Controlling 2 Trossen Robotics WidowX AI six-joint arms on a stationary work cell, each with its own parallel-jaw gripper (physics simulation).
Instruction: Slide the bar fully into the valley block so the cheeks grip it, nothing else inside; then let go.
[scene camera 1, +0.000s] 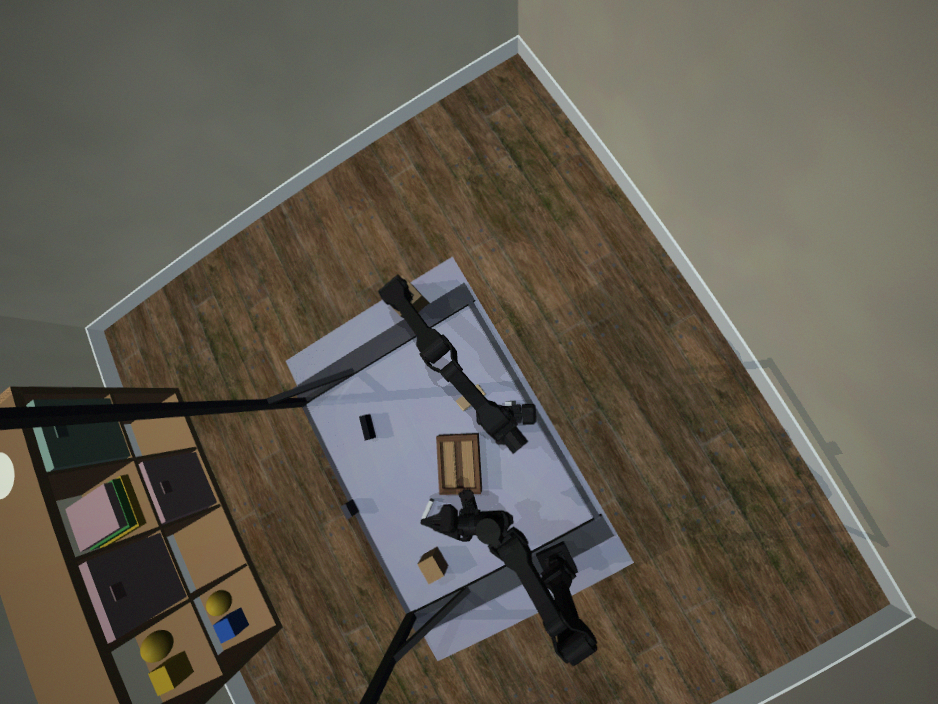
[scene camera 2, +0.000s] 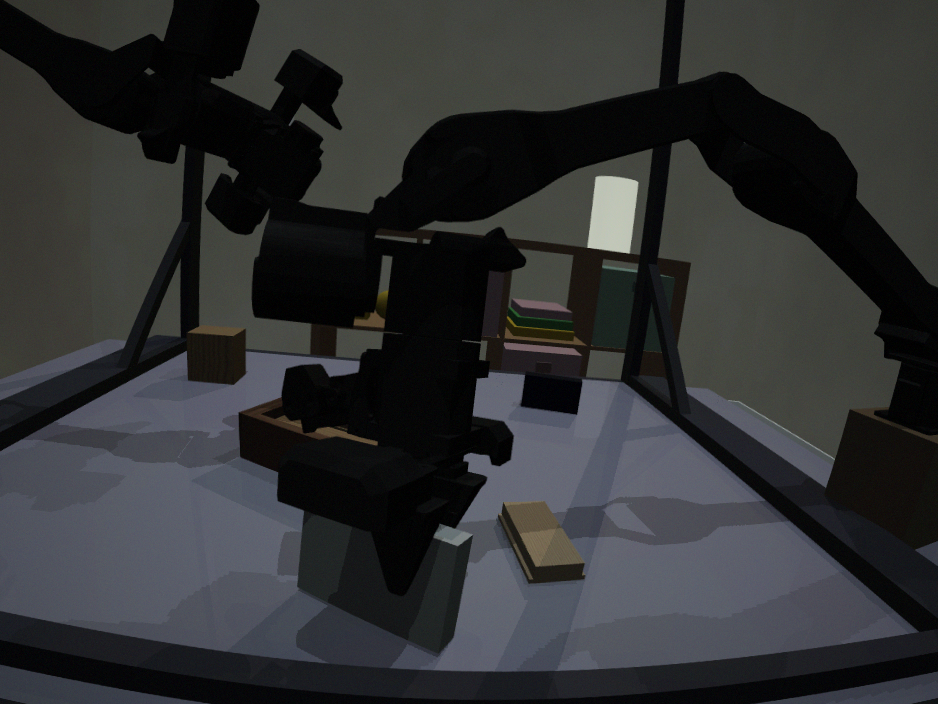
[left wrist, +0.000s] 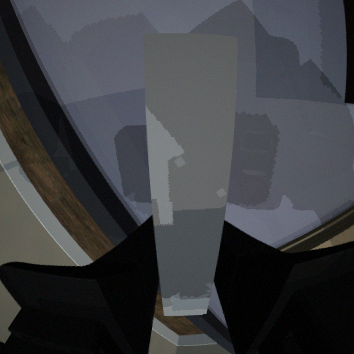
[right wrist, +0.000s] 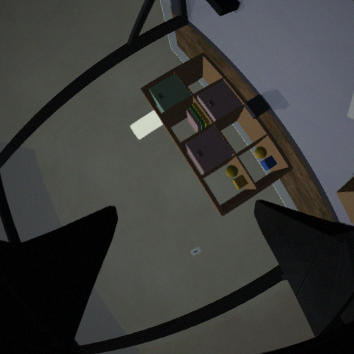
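Pixels of known places: left gripper, fingertip midpoint: (scene camera 1: 511, 411) (scene camera 2: 406, 585) (left wrist: 181, 215); right gripper, fingertip midpoint: (scene camera 1: 427, 525) (right wrist: 185, 210); left arm's base, origin of the base link: (scene camera 1: 401, 295) (scene camera 2: 913, 423); right arm's base, origin of the base link: (scene camera 1: 557, 564).
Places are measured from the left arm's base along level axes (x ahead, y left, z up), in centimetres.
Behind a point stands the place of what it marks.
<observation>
A pale grey bar-like slab (scene camera 1: 510, 403) @(x 50.8, y 1.9, z -4.5 cm) (scene camera 2: 333, 553) @(x 57.2, y -2.6, z -8.1 cm) (left wrist: 192, 125) stands on edge near the table's front edge in scene camera 2. My left gripper (scene camera 1: 519, 411) @(x 52.8, y 0.1, z -9.0 cm) (scene camera 2: 431, 539) (left wrist: 181, 215) @(x 52.8, y 0.1, z -9.0 cm) is shut on it, one finger on each side. A brown wooden box (scene camera 1: 439, 463) @(x 49.4, y -29.6, z -7.2 cm) (scene camera 2: 256, 445) @(x 64.0, y -24.3, z -10.1 cm), holding two beige strips with a dark gap between, lies mid-table; I cannot tell if it is the valley block. A tan stepped block (scene camera 1: 463, 402) @(x 39.6, y -10.1, z -10.7 cm) (scene camera 2: 544, 539) @(x 40.3, y -5.8, z -10.6 cm) lies beside the left gripper. My right gripper (scene camera 1: 452, 516) (scene camera 2: 295, 175) (right wrist: 185, 210) @(x 59.1, y -35.0, z 19.4 cm) is open and empty, raised and facing the shelf side.
A wooden cube (scene camera 1: 432, 566) @(x 72.6, y -53.5, z -4.7 cm) (scene camera 2: 216, 354) @(x 72.6, y -51.7, z -7.7 cm) stands at the back left in scene camera 2. A black block (scene camera 1: 367, 426) @(x 23.0, y -40.5, z -7.3 cm) (scene camera 2: 551, 392) @(x 23.2, y -40.6, z -9.3 cm) stands at the back. A white piece (scene camera 1: 428, 509) @(x 58.4, y -43.9, z -9.8 cm) shows beside the right gripper in scene camera 1. Dark frame beams border the table.
</observation>
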